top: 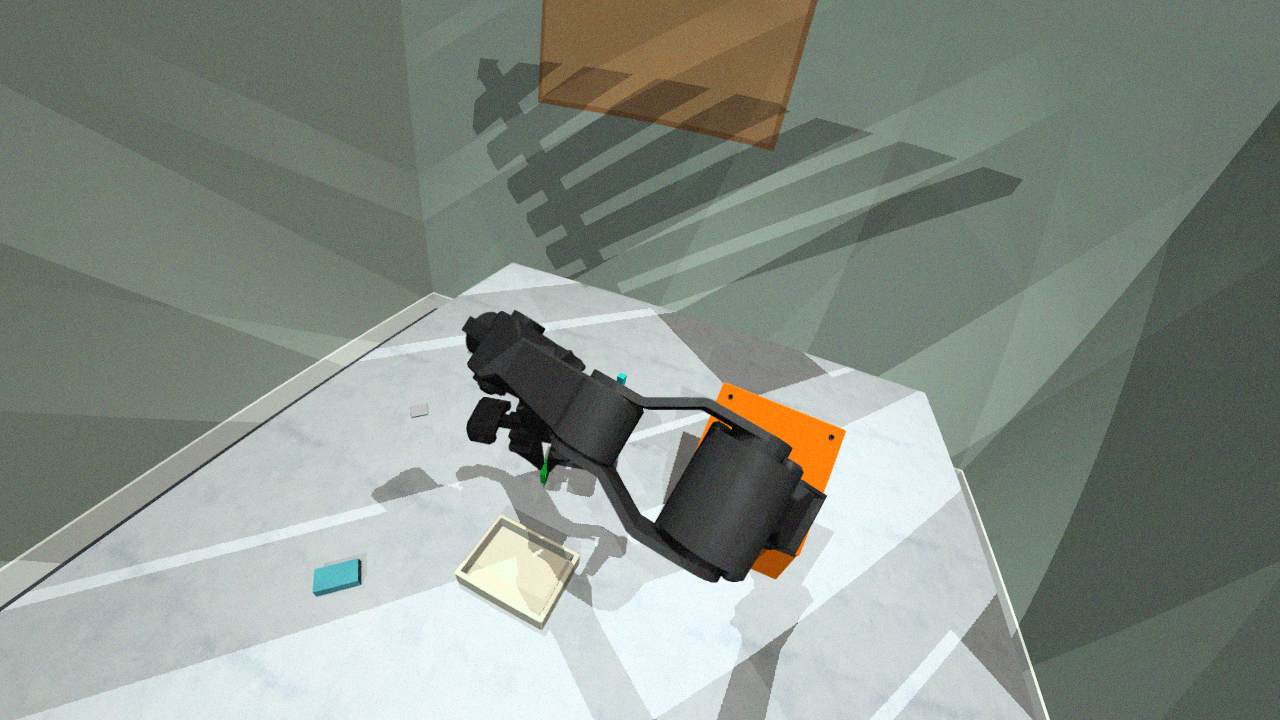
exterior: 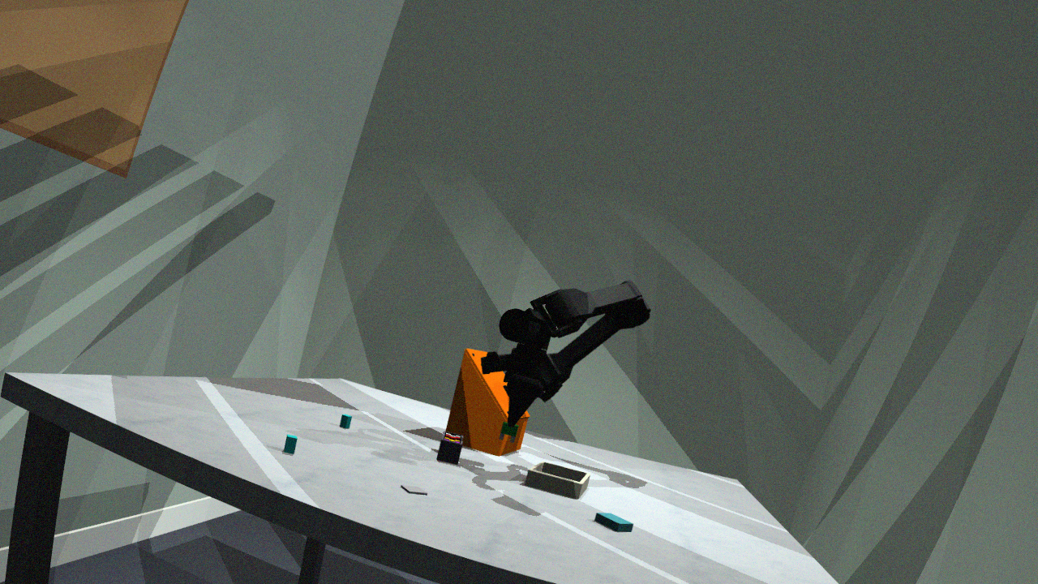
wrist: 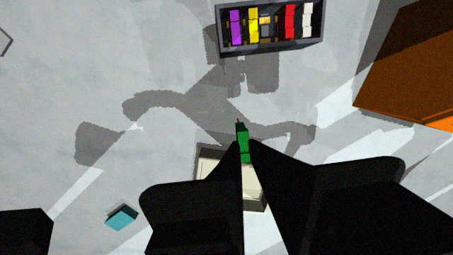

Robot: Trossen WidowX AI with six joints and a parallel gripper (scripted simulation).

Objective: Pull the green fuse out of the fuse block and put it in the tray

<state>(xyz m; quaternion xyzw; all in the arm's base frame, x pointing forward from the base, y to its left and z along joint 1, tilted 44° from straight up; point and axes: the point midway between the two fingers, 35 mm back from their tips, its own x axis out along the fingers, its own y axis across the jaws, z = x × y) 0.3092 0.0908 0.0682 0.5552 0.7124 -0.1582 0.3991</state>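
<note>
Now: gripper tip 4 cm past the beige tray, 11 cm to the right of it and 9 cm above it. Also, from my gripper tip: small grey tile: 32 cm ahead, 2 cm to the right, 9 cm below; green fuse: 1 cm below; flat teal block: 15 cm ahead, 26 cm to the left, 9 cm below.
</note>
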